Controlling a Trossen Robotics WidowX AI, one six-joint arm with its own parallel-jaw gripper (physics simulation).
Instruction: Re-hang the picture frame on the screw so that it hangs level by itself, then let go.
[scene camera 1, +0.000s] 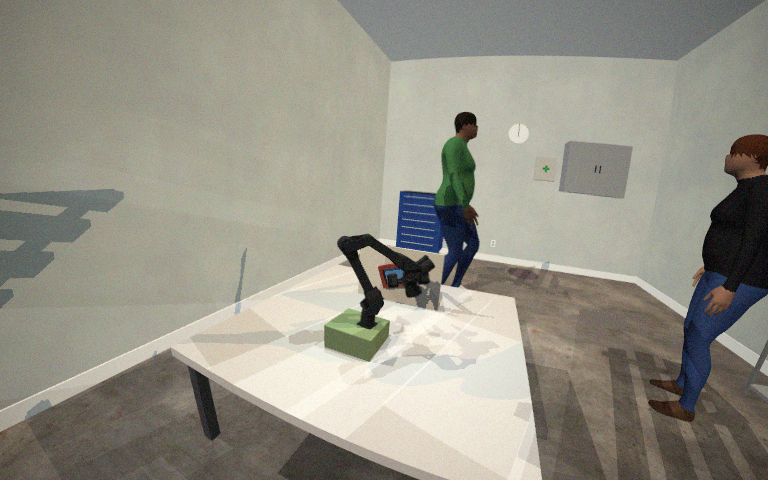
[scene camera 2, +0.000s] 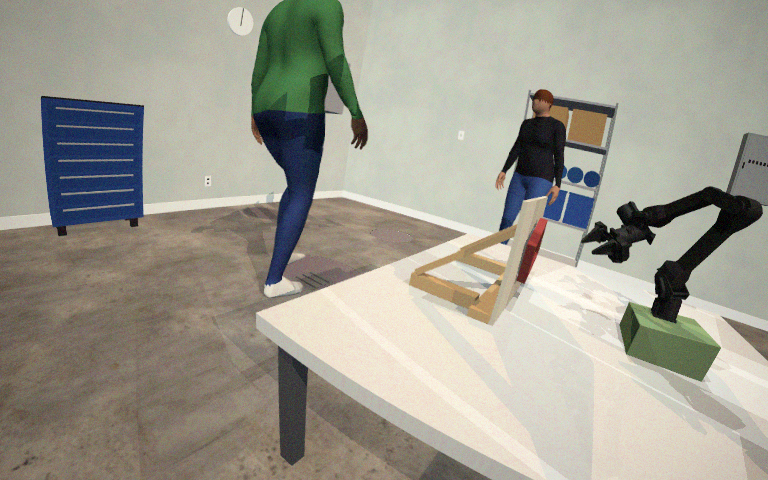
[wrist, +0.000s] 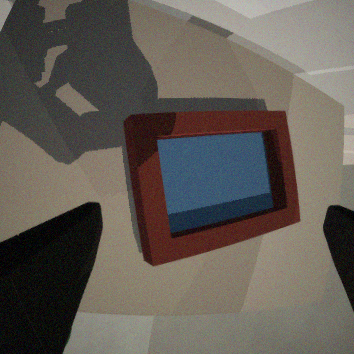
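Seen in the pictures: gripper, between the fingertips: (scene camera 2: 586, 247) (wrist: 218, 217); arm's base, origin of its link: (scene camera 1: 367, 324) (scene camera 2: 663, 316).
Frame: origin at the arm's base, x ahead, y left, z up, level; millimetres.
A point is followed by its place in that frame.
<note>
The picture frame (scene camera 1: 381, 276) @(x 400, y 163, z 55 mm) (scene camera 2: 531, 254) @(x 403, y 180, z 81 mm) (wrist: 152, 200) @(x 419, y 10, z 110 mm), red with a blue picture, is against the front of an upright pale board (scene camera 1: 438, 268) @(x 469, y -134, z 148 mm) (scene camera 2: 525, 226) @(x 418, y 261, z 161 mm) (wrist: 200, 285) @(x 440, y 93, z 190 mm). It looks tilted: its lower edge rises to the right in the wrist view, and its top edge rises to the right in scene camera 1 while the board's top slopes down. The screw is hidden. My gripper (scene camera 2: 587, 245) @(x 282, y -36, z 113 mm) (wrist: 218, 217) @(x 282, y -36, z 113 mm) is open and empty, in front of the board and apart from the frame. In the wrist view its fingers show at the left and right, below the frame's middle.
Wooden braces (scene camera 2: 444, 288) @(x 578, y 299, z -59 mm) support the board from behind on the white table (scene camera 1: 396, 418) @(x -287, y -287, z -90 mm) (scene camera 2: 396, 350) @(x 501, y 589, z -90 mm). The arm stands on a green block (scene camera 1: 353, 339) @(x -110, y -9, z -12 mm) (scene camera 2: 668, 350) @(x -18, y 136, z -41 mm). A person in green (scene camera 1: 457, 169) (scene camera 2: 297, 67) stands beyond the table; another in black (scene camera 1: 736, 226) (scene camera 2: 540, 147) stands farther off.
</note>
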